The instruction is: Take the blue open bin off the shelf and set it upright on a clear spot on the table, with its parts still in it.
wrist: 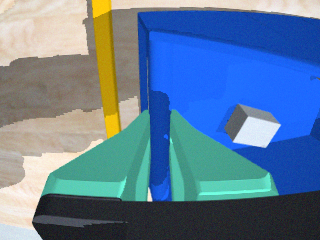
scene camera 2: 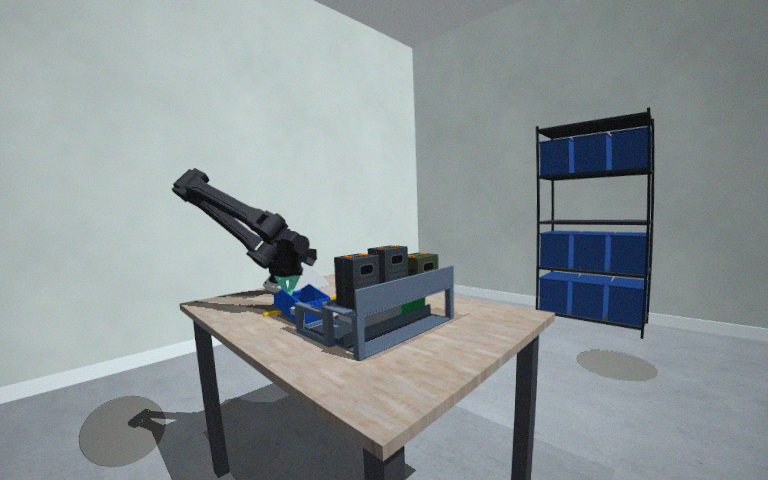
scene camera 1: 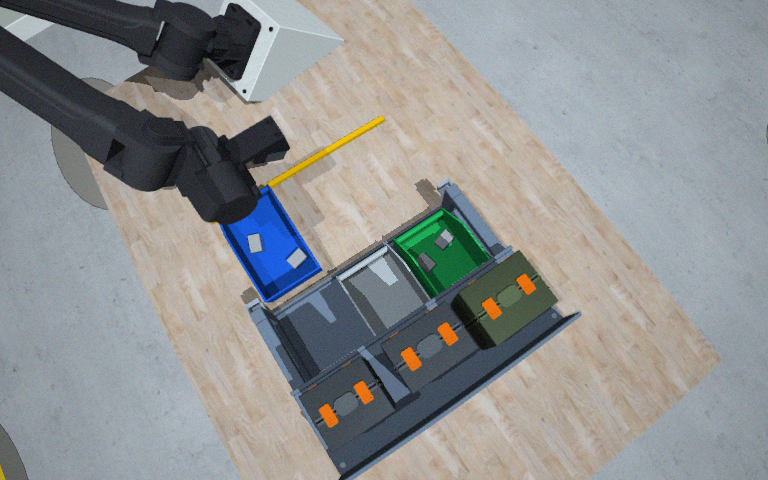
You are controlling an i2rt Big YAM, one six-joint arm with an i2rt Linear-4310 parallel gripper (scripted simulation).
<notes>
In view: my gripper (wrist: 160,120), a blue open bin (scene camera 1: 269,271), a grey bin (scene camera 1: 383,289), a grey part (wrist: 247,125) and a green bin (scene camera 1: 464,254).
The blue open bin also shows in the wrist view (wrist: 207,86) and in scene camera 2 (scene camera 2: 283,301). The wrist view misses the grey bin: it is out of frame. The wrist view misses the green bin: it is out of frame.
</notes>
